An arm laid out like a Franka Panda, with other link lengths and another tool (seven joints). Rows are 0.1 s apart.
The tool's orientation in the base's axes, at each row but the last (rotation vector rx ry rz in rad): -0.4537 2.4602 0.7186; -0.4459 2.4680 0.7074; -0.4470 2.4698 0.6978; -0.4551 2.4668 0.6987; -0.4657 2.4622 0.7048; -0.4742 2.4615 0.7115; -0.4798 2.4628 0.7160; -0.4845 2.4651 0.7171; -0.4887 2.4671 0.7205; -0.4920 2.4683 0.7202; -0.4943 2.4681 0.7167; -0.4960 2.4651 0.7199
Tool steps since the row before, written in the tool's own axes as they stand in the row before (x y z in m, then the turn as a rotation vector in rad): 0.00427 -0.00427 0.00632 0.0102 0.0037 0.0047; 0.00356 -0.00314 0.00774 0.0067 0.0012 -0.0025; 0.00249 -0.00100 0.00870 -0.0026 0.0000 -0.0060; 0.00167 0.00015 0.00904 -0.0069 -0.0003 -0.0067; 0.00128 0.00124 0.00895 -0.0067 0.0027 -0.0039; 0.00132 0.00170 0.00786 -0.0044 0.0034 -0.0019; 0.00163 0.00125 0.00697 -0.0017 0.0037 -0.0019; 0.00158 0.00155 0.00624 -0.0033 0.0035 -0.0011; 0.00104 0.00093 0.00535 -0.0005 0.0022 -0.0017; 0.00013 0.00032 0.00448 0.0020 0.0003 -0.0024; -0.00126 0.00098 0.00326 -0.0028 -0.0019 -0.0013; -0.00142 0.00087 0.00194 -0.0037 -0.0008 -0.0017
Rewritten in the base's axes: 0.00099 -0.00050 -0.00867 -0.0080 0.0040 -0.0078; 0.00159 0.00126 -0.00885 -0.0069 -0.0015 -0.0015; 0.00191 0.00365 -0.00812 -0.0003 -0.0029 0.0058; 0.00219 0.00492 -0.00745 0.0030 -0.0028 0.0087; 0.00195 0.00585 -0.00672 0.0026 0.0011 0.0077; 0.00123 0.00562 -0.00577 0.0012 0.0024 0.0052; 0.00080 0.00471 -0.00548 -0.0011 0.0022 0.0038; 0.00040 0.00453 -0.00481 0.0006 0.0028 0.0040; 0.00075 0.00363 -0.00410 -0.0013 0.0009 0.0024; 0.00143 0.00282 -0.00320 -0.0026 -0.0015 0.0007; 0.00177 0.00290 -0.00127 0.0026 -0.0017 0.0018; 0.00145 0.00209 -0.00026 0.0027 -0.0009 0.0030
